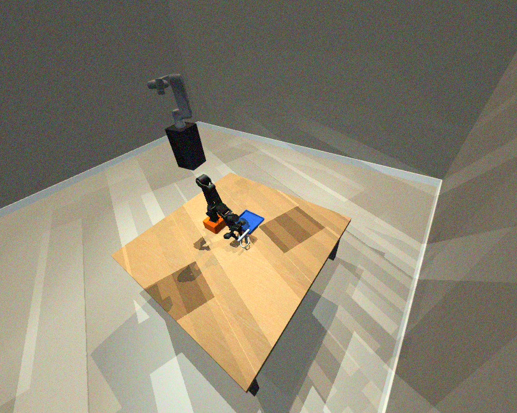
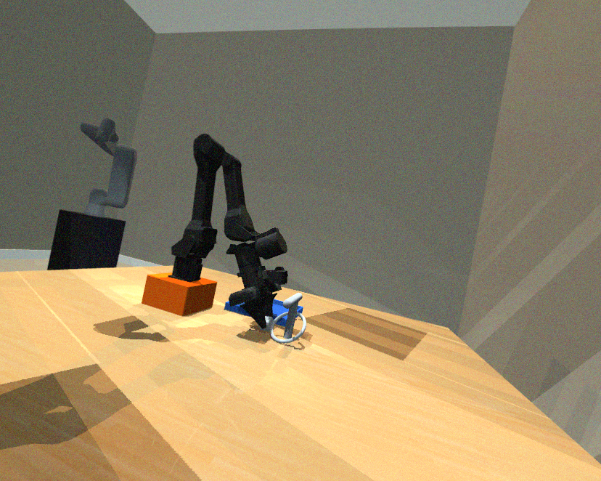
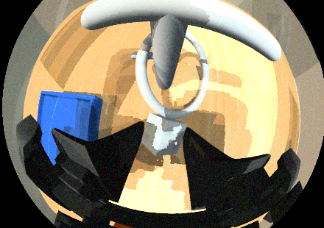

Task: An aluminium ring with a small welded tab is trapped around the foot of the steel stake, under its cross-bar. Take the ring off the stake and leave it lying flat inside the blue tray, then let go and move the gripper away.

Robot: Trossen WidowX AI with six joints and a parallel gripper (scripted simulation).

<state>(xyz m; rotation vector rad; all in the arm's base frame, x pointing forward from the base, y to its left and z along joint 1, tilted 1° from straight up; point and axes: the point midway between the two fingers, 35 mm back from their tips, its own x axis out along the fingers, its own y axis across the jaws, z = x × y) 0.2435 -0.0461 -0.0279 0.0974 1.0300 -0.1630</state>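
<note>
Now: gripper tip 4 cm short of the aluminium ring, 2 cm to the left of it and 1 cm below it. From my gripper tip the other things lie so: blue tray 4 cm behind, 18 cm to the left, 1 cm below.
</note>
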